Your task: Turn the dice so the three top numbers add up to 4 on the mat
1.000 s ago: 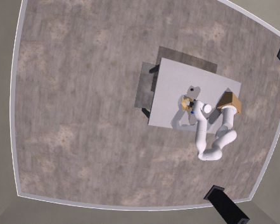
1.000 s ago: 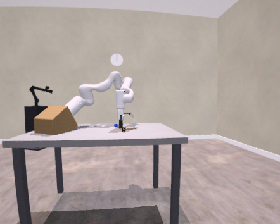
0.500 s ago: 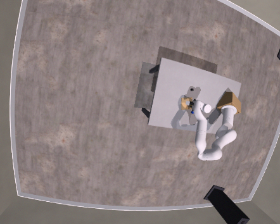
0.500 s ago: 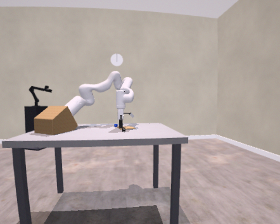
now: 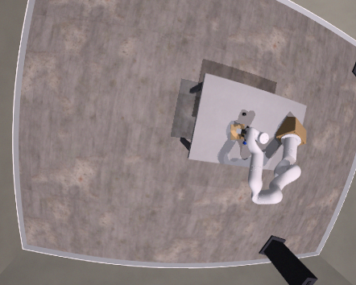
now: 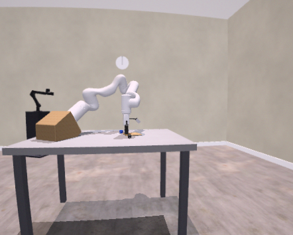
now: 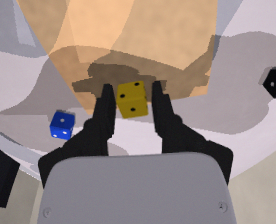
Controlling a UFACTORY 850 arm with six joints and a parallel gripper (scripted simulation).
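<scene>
My gripper is now 10 mm above the yellow die. Also, from my hand: tan mat 40 mm ahead, 20 mm to the left, 30 mm below; black die 70 mm ahead, 150 mm to the right, 20 mm below; blue die 70 mm behind, 70 mm to the left, 20 mm below.
</scene>
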